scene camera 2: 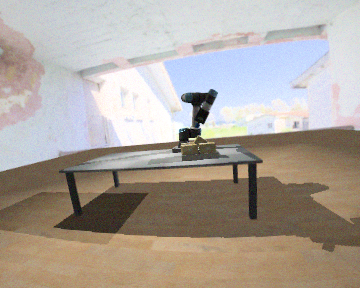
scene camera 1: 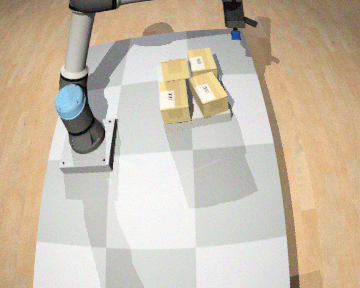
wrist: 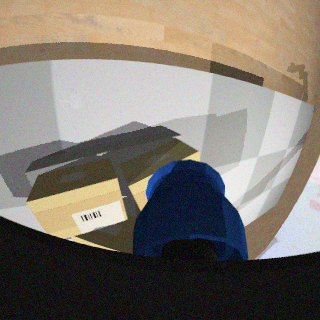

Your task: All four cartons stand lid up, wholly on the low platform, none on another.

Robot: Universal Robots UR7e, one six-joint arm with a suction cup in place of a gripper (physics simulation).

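Places are measured from the arm's base along level axes (x back, y left, z down), in millimetres.
Where they show: hand at its tool point: point(scene camera 2: 196, 127) point(scene camera 1: 236, 39) point(wrist: 185, 195); arm's base at its link origin: point(scene camera 1: 87, 137).
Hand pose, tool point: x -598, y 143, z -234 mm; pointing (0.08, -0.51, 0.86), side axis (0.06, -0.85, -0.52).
Note:
Each offset is from my tool point to the top centre of the thing. "pt": to the spot under its first point.
Four tan cartons stand close together on the low grey platform @[pt dx +101, dy -146, dz +239 mm] point(scene camera 1: 220, 116). The front left carton @[dx +251, dy -85, dz +150 mm] point(scene camera 1: 174, 106) and the back right carton @[dx +126, dy +84, dz +150 mm] point(scene camera 1: 202, 60) show labels on top. The front right carton @[dx +130, dy -76, dz +150 mm] point(scene camera 1: 209, 94) is turned askew, its label up. The back left carton @[dx +231, dy +50, dz +81 mm] point(scene camera 1: 175, 69) shows no label on top. In scene camera 2 a carton point(scene camera 2: 200, 140) behind the front pair is tilted and rises above them; what it rests on is hidden. A labelled carton point(wrist: 75, 205) also shows in the wrist view. My suction gripper point(scene camera 1: 236, 38) point(wrist: 185, 167) is off and empty, right of the cartons near the back edge.
My arm base point(scene camera 1: 87, 137) stands on a grey plate point(scene camera 1: 82, 165) left of the cartons. The upper arm point(scene camera 1: 80, 42) rises behind it, and the arm reaches across the back. The table's right edge runs beside the cartons, with wooden floor point(scene camera 1: 310, 150) beyond.

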